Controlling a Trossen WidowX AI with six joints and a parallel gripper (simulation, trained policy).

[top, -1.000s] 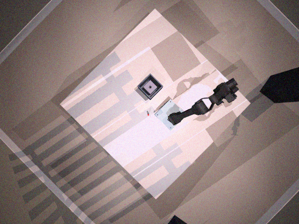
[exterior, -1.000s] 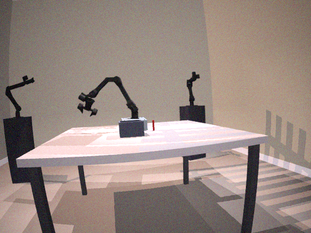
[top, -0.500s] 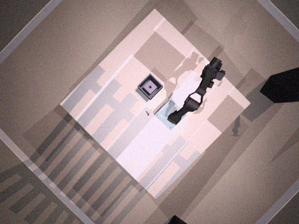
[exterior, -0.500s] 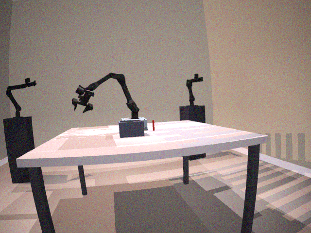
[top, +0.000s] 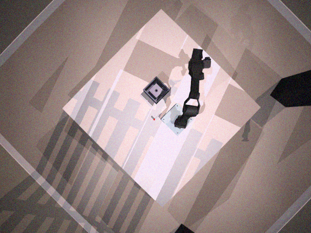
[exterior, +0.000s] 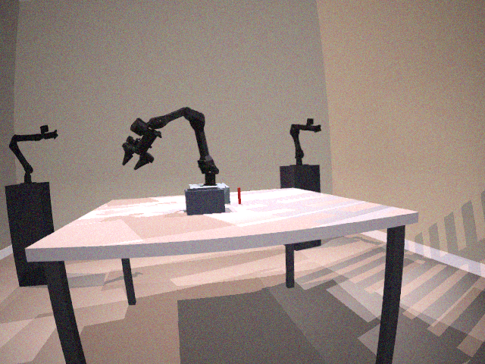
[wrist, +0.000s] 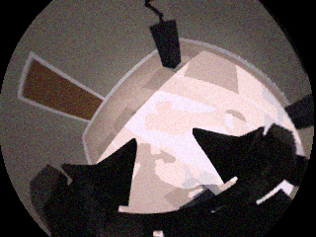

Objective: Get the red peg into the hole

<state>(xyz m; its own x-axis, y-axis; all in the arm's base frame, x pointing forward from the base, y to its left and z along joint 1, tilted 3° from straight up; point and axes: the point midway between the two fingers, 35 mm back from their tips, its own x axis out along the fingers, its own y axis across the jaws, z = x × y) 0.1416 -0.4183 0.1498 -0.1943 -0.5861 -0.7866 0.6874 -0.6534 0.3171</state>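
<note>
Now: the red peg 530 mm to the left of my gripper tip, 170 mm below it and 50 mm ahead of it. Round my gripper tip: dark grey box (320 mm to the left, 190 mm below, 180 mm ahead).
</note>
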